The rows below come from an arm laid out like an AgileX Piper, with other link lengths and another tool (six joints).
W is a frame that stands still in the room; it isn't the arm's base.
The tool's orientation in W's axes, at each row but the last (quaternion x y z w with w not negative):
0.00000 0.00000 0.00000 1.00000
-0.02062 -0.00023 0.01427 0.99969
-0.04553 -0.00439 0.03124 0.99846
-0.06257 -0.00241 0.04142 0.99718
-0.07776 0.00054 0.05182 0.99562
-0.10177 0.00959 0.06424 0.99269
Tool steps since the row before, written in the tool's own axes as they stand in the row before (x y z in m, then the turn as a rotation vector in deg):
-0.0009 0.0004 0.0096 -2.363 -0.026 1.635
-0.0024 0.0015 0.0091 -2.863 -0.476 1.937
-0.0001 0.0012 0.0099 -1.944 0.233 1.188
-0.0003 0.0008 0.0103 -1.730 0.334 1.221
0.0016 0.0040 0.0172 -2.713 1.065 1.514
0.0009 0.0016 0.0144 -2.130 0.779 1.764
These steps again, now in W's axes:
-0.0009 0.0004 0.0096 -2.363 -0.026 1.635
-0.0025 0.0018 0.0090 -2.850 -0.477 1.955
-0.0003 0.0021 0.0097 -1.968 0.217 1.150
-0.0005 0.0020 0.0101 -1.764 0.339 1.170
0.0011 0.0068 0.0164 -2.819 1.001 1.356
0.0008 0.0046 0.0137 -2.202 0.848 1.639

